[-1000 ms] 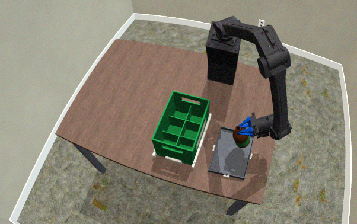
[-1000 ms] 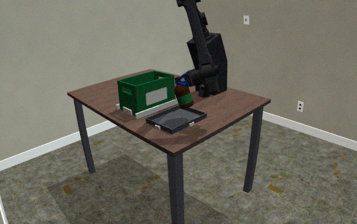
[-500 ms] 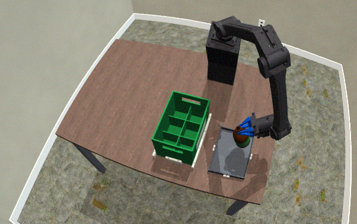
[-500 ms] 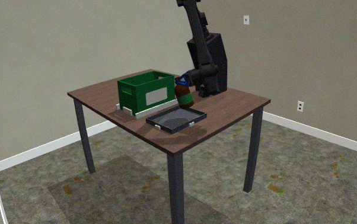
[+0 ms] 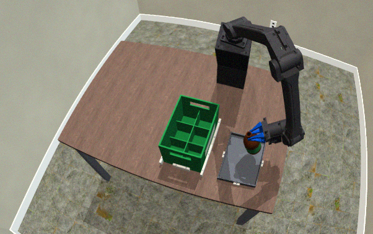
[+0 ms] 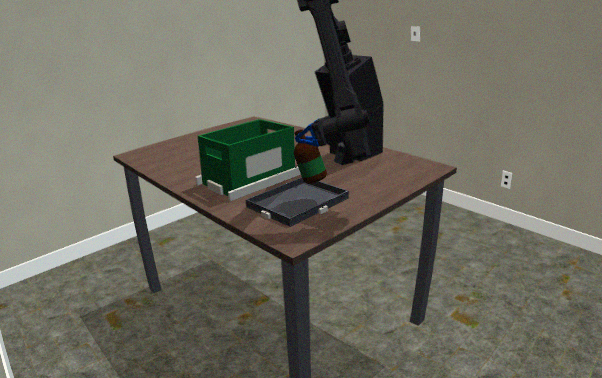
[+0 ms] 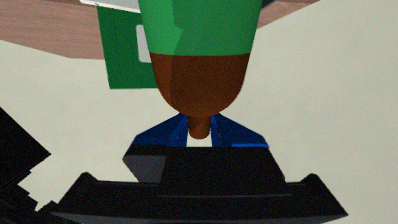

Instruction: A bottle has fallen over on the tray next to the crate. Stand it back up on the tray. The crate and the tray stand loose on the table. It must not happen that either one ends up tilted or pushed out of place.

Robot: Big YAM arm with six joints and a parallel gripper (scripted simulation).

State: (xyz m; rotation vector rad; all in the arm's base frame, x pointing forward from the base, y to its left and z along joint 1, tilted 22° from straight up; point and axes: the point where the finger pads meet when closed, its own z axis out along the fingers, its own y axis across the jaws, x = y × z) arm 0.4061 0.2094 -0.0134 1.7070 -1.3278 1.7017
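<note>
My hand is 1 cm past the bottle, 2 cm to the right of it and 5 cm above it. Also, from my hand: tray 2 cm ahead, 1 cm to the left, 18 cm below; then green crate 4 cm ahead, 25 cm to the right, 11 cm below.
</note>
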